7 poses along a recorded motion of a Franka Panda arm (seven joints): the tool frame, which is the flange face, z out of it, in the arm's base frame.
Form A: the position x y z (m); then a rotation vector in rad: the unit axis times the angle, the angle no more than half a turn.
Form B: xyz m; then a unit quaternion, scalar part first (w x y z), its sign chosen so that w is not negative. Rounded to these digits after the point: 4 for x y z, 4 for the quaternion.
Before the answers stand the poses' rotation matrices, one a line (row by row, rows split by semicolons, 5 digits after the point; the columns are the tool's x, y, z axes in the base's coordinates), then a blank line. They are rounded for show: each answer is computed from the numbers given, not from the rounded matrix.
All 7 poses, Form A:
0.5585, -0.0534, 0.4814, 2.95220, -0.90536, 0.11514
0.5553, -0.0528, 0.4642, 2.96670, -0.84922, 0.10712
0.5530, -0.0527, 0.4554, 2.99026, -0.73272, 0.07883
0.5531, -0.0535, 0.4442, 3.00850, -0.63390, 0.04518
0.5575, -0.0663, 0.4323, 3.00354, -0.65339, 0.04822
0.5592, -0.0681, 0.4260, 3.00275, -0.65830, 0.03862
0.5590, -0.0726, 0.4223, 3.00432, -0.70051, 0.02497
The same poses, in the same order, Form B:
0.82565 -0.56139 0.05606; -0.55755 -0.82710 -0.07104; 0.08625 0.02740 -0.99590
0.84642 -0.52999 0.05181; -0.52625 -0.84737 -0.07081; 0.08143 0.03268 -0.99614
0.88559 -0.46315 0.03495; -0.45999 -0.88499 -0.07219; 0.06437 0.04786 -0.99678
0.91466 -0.40394 0.01498; -0.40198 -0.91287 -0.07127; 0.04246 0.05916 -0.99734
0.90926 -0.41590 0.01630; -0.41379 -0.90748 -0.07249; 0.04494 0.05917 -0.99724
0.90809 -0.41866 0.01011; -0.41697 -0.90614 -0.07104; 0.03891 0.06030 -0.99742
0.89683 -0.44236 0.00291; -0.44145 -0.89536 -0.05875; 0.02859 0.05140 -0.99827

0.5585, -0.0534, 0.4814, 0.0258, 0.9551, -0.2929, 0.0372
0.5553, -0.0528, 0.4642, 0.0269, 0.9605, -0.2749, 0.0347
0.5530, -0.0527, 0.4554, 0.0309, 0.9705, -0.2378, 0.0256
0.5531, -0.0535, 0.4442, 0.0333, 0.9779, -0.2060, 0.0147
0.5575, -0.0663, 0.4323, 0.0337, 0.9765, -0.2124, 0.0157
0.5592, -0.0681, 0.4260, 0.0336, 0.9762, -0.2140, 0.0126
0.5590, -0.0726, 0.4223, 0.0283, 0.9735, -0.2270, 0.0081

